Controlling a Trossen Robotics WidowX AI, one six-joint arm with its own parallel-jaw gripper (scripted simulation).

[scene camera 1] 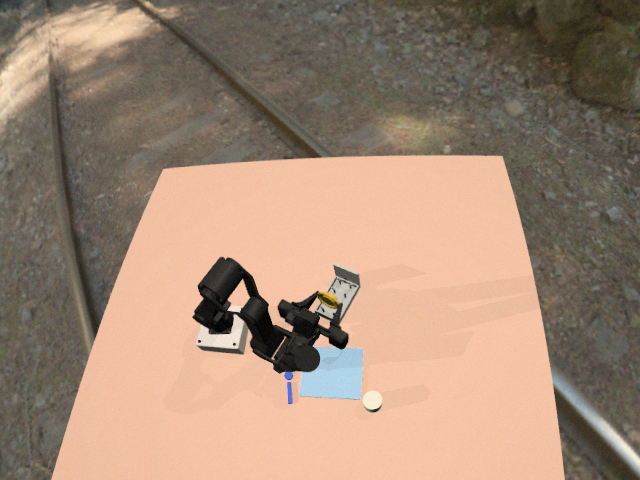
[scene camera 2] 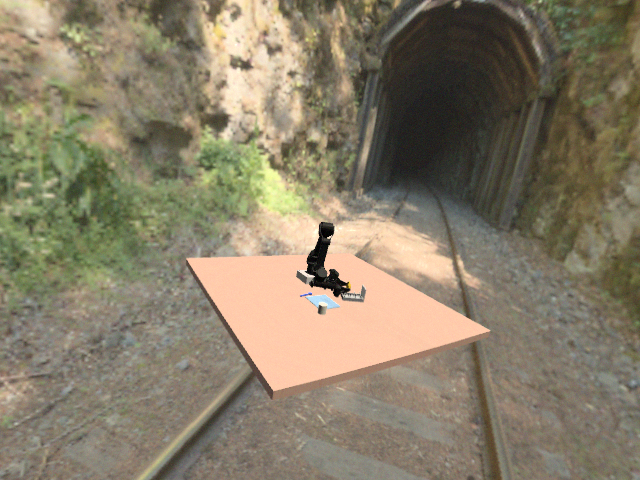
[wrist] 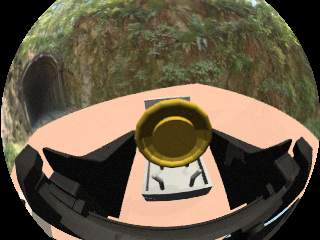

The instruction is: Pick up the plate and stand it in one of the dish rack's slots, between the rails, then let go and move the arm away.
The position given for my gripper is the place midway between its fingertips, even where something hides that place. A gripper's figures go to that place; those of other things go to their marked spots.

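My gripper [scene camera 1: 330, 297] is 95 cm from the lens. A light blue mat [scene camera 1: 339, 374] is 95 cm from the lens too, the same as my gripper. A dish rack [scene camera 1: 346, 284], for its part, is 103 cm from the lens.
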